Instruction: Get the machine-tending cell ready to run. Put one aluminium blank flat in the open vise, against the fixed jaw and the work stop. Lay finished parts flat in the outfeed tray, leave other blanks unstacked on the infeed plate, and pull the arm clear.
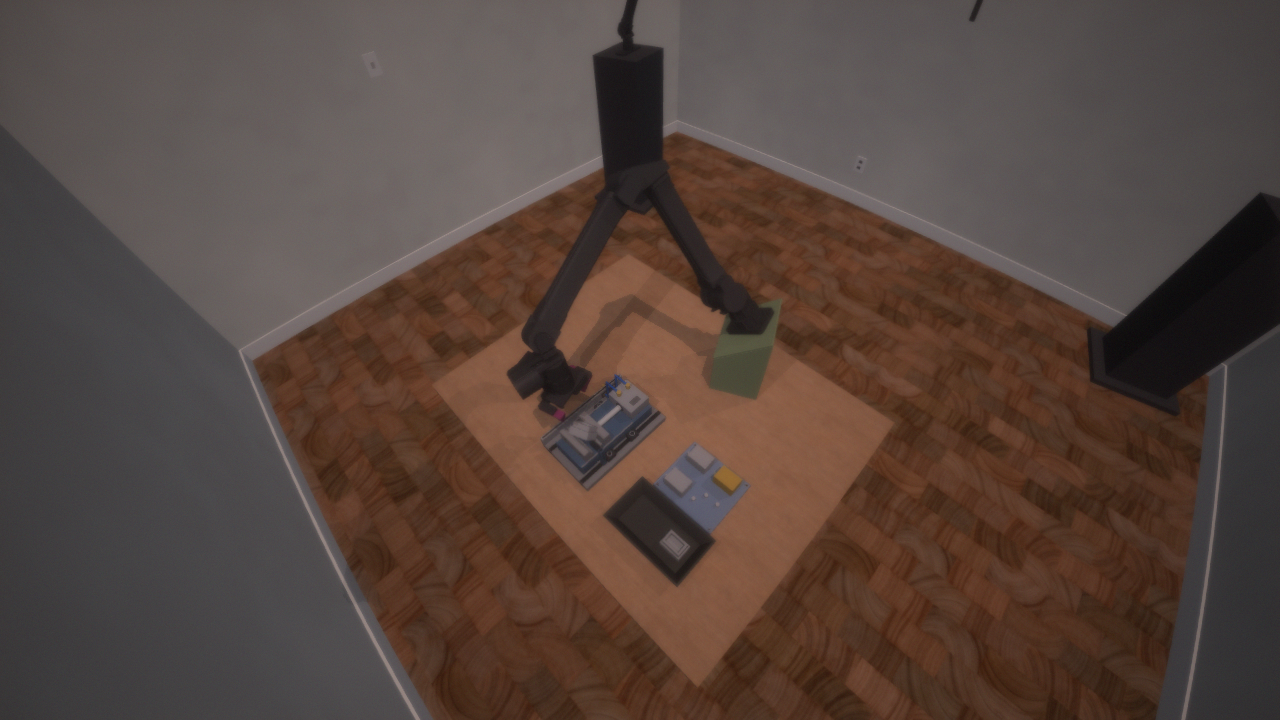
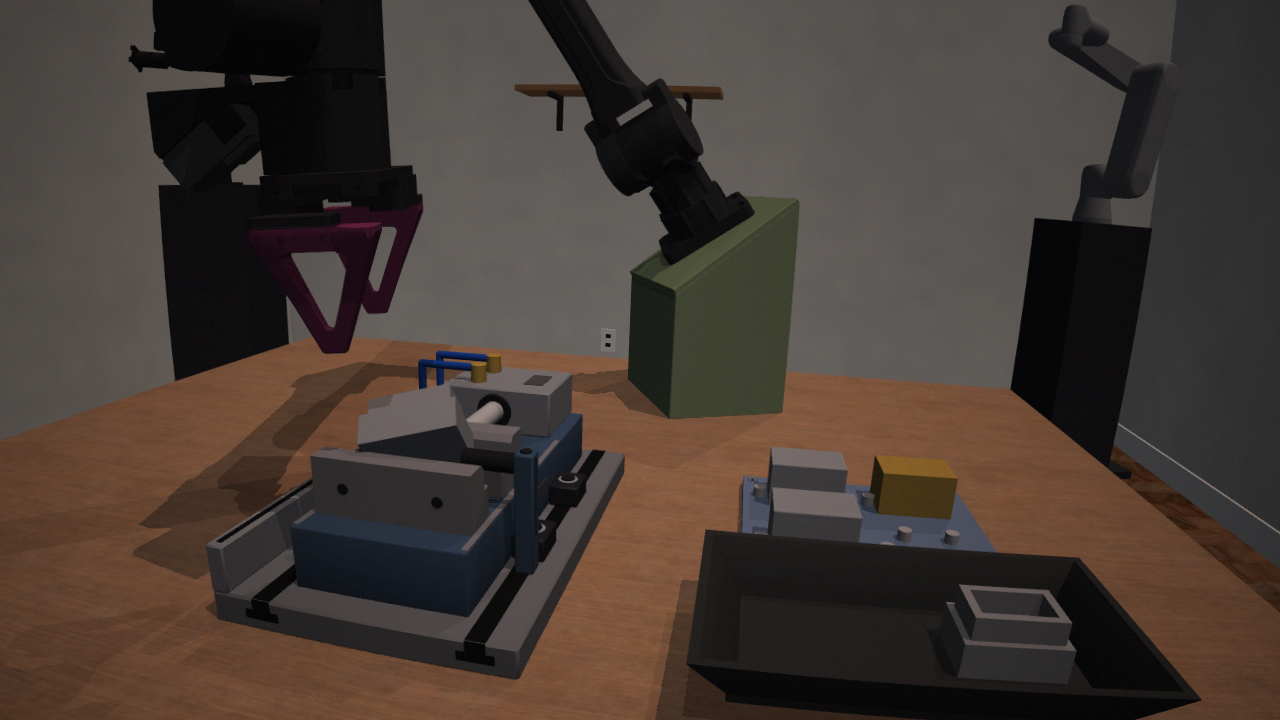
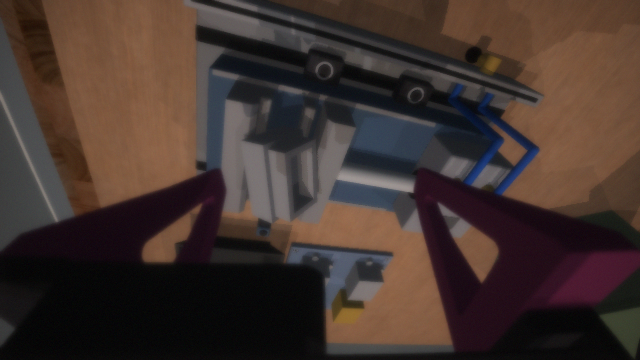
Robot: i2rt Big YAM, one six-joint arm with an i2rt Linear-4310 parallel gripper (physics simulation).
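Pixels of known places: gripper, fingertip midpoint: (image 1: pixel 572 405) (image 2: pixel 358 331) (image 3: pixel 319 179); arm's base at its link origin: (image 1: pixel 751 323) (image 2: pixel 708 232).
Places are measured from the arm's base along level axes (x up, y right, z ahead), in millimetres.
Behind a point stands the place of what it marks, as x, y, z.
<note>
My gripper (image 1: pixel 571 402) {-46, 284, 452} (image 2: pixel 357 329) {-46, 284, 452} (image 3: pixel 319 179) {-46, 284, 452} is open and empty, above and beside the vise (image 1: pixel 626 418) {-146, 183, 365} (image 2: pixel 384 564) {-160, 248, 539} (image 3: pixel 390 135) {-146, 254, 382}. A grey pocketed part (image 1: pixel 586 431) {-81, 225, 480} (image 2: pixel 411 422) {-92, 241, 492} (image 3: pixel 257 175) {-92, 252, 490} sits tilted and skewed between the fixed jaw (image 2: pixel 393 492) {-125, 247, 519} (image 3: pixel 234 160) and the moving jaw (image 3: pixel 337 135). The work stop (image 2: pixel 526 510) {-142, 173, 500} (image 3: pixel 263 228) {-108, 179, 493} is a blue post. Two grey blanks (image 1: pixel 700 457) {-162, -42, 357} (image 2: pixel 814 514) {-162, -16, 460} (image 3: pixel 364 287) {-161, -28, 357} lie apart on the blue infeed plate (image 1: pixel 707 516) {-197, -127, 474} (image 2: pixel 973 534) {-197, -159, 424}. Another pocketed part (image 2: pixel 1015 660) {-180, -88, 602} lies in the dark outfeed tray (image 1: pixel 642 519) {-194, 7, 566} (image 2: pixel 832 635) {-193, -3, 554}.
A yellow block (image 1: pixel 728 480) {-162, -132, 377} (image 2: pixel 913 489) {-174, -120, 390} (image 3: pixel 348 312) {-161, -113, 373} sits on the infeed plate beside the grey blanks. Blue hoses (image 2: pixel 456 365) {-97, 247, 329} (image 3: pixel 517 170) {-96, 252, 292} with yellow tips rise at the vise's far end. The arm's base stands on a green wedge (image 1: pixel 738 371) {-92, -22, 102} (image 2: pixel 729 358) {-137, -18, 103} at the back.
</note>
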